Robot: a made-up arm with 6 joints.
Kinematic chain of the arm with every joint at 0, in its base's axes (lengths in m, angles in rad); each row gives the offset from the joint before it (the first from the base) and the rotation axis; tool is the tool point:
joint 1: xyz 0 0 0.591 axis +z
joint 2: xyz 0 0 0 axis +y
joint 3: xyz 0 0 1.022 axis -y
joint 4: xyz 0 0 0 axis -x
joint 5: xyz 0.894 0 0 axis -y
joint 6: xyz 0 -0.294 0 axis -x
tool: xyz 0 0 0
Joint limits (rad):
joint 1: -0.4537..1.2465
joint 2: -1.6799..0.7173
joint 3: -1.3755..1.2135
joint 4: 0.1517..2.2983
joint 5: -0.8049..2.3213
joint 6: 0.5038..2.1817
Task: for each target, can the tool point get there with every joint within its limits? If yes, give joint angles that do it. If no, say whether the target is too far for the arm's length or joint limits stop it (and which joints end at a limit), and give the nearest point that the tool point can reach.
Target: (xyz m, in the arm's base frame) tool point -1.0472 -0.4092 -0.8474
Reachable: no: joint limits stop it (at a limit: joint 2, joint 3) | nearest point -1.8207 -0.7114 0.4143 | short by 1.511 m
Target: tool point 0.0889 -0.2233 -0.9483
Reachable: no: joint limits stop it (at a limit: joint 1, joint 2) | nearest point 0.3991 -0.2662 0.4430 | short by 1.426 m
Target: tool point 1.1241 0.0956 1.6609
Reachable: yes | joints 0.3166 0.1927 0.1126 0.4918 -0.2233 1.2864
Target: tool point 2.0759 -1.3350 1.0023
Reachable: no: too far | nearest point 1.3576 -0.8272 1.1774 | short by 0.897 m
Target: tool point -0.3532 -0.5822 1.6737
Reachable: yes | joints 0.6128 -1.3143 -0.2818 0.3797 0.0602 0.8427
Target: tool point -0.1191 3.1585 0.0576
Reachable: no: too far | nearest point 0.2835 1.4569 0.9049 | short by 1.943 m
